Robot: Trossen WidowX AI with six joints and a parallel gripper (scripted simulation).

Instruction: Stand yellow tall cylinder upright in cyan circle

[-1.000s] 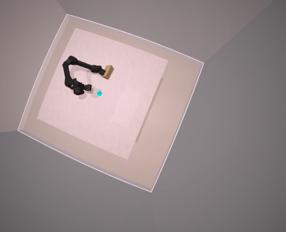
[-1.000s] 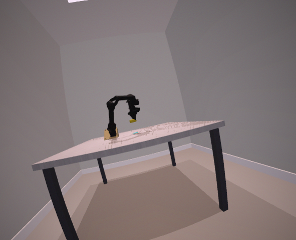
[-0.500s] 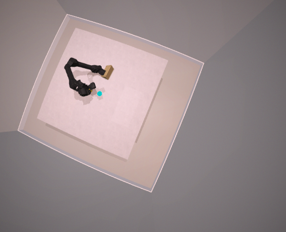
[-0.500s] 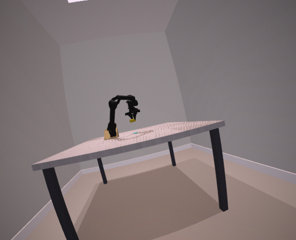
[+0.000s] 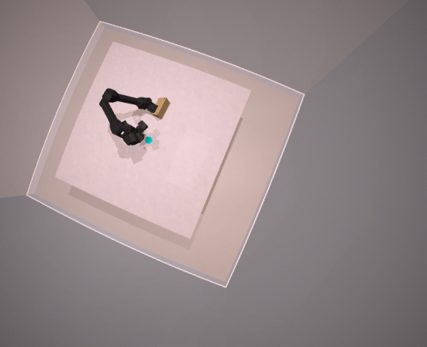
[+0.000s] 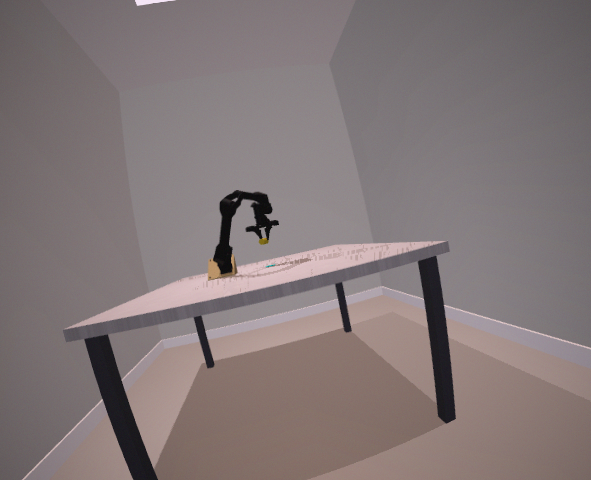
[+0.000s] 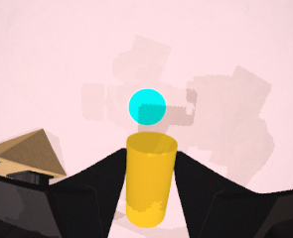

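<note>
The cyan circle lies 150 mm below my gripper tip. Round my gripper tip: yellow tall cylinder: 20 mm to the right, 10 mm behind.
</note>
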